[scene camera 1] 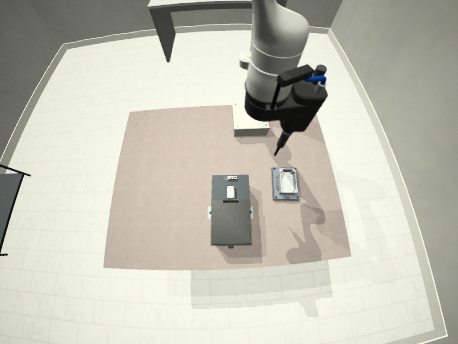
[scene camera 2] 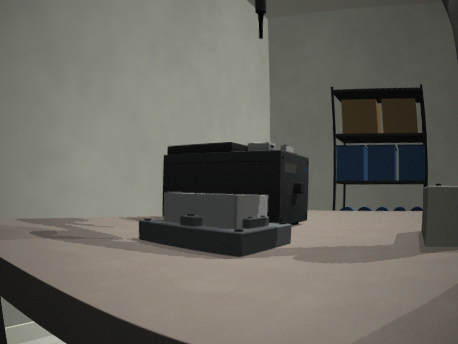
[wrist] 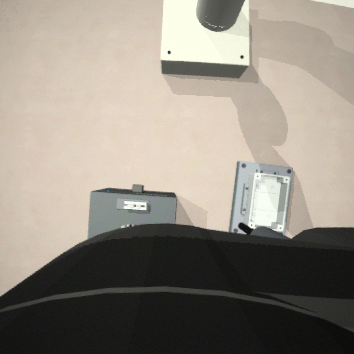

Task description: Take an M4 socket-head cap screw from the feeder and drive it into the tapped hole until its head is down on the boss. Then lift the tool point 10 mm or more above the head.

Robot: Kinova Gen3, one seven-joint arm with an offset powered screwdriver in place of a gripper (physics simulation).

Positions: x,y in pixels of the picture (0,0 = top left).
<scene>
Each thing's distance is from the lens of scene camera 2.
grey fixture plate [scene camera 2: 224,241]: 0.41 m
dark screw feeder [scene camera 2: 231,175]: 0.72 m
The marked spots on the dark screw feeder and the grey fixture plate are 0.33 m apart.
</scene>
